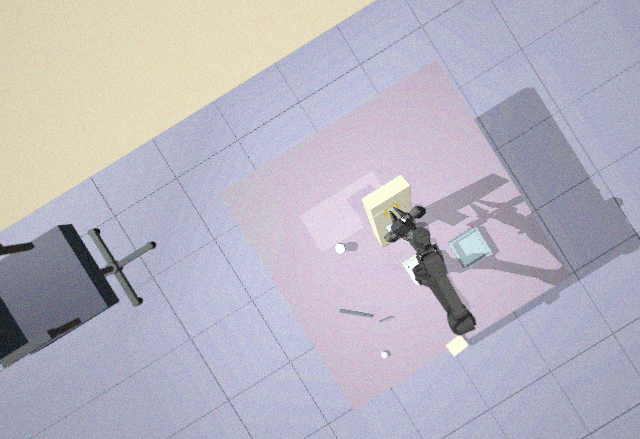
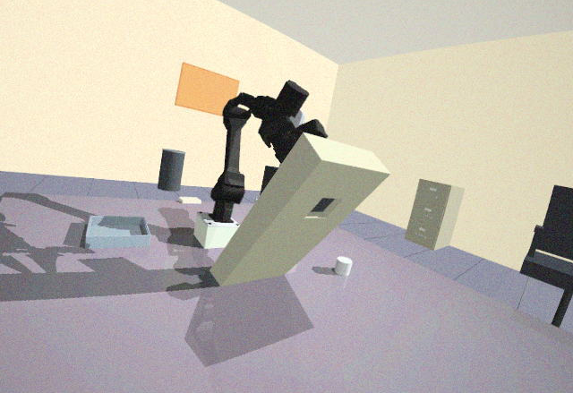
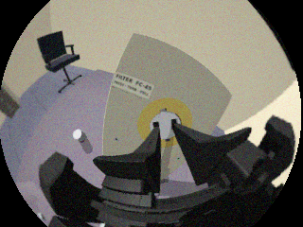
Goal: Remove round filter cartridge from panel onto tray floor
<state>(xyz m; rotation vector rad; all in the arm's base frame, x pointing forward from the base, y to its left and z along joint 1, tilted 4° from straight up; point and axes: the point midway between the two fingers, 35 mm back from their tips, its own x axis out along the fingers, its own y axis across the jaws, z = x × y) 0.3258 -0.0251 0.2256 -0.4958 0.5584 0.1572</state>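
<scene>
The grey-white filter cartridge is 1 cm below my gripper tip and 1 cm ahead of it. Round my gripper tip: white block 80 cm behind, 26 cm below, 6 cm to the left; cream service panel 8 cm below, 3 cm behind; pale blue tray 42 cm behind, 27 cm to the right, 26 cm below.
</scene>
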